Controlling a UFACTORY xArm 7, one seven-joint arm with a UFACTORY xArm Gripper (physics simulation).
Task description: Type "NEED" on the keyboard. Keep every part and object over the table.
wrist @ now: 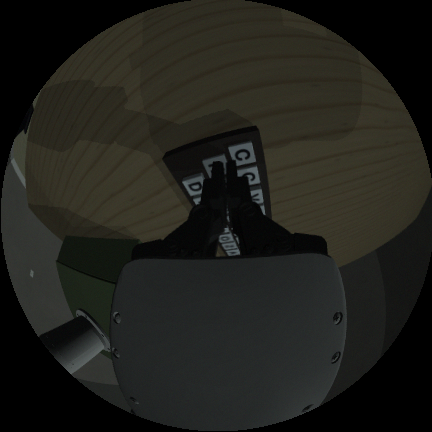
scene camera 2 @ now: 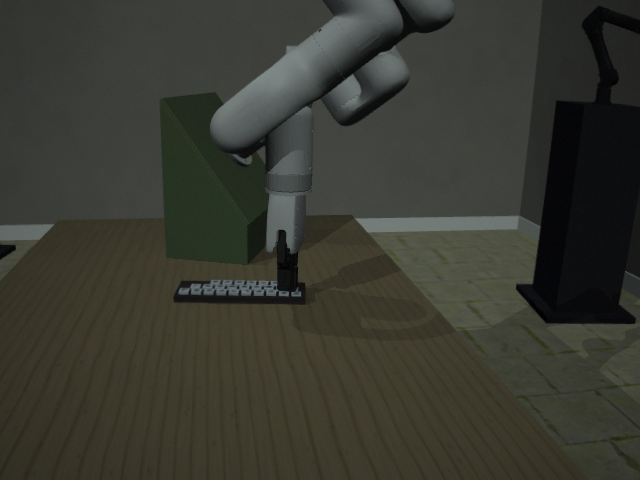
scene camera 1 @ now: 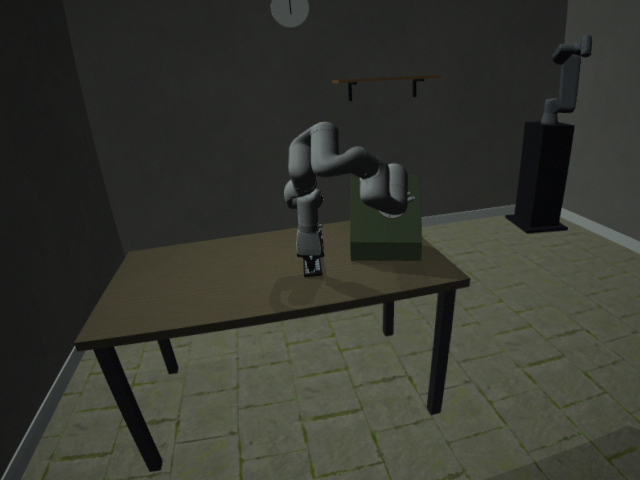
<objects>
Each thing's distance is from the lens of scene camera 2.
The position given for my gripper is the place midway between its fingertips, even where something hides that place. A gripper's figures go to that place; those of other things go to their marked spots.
my gripper [scene camera 2: 287, 289]: 101 cm
dark keyboard [scene camera 2: 215, 291]: 101 cm
</objects>
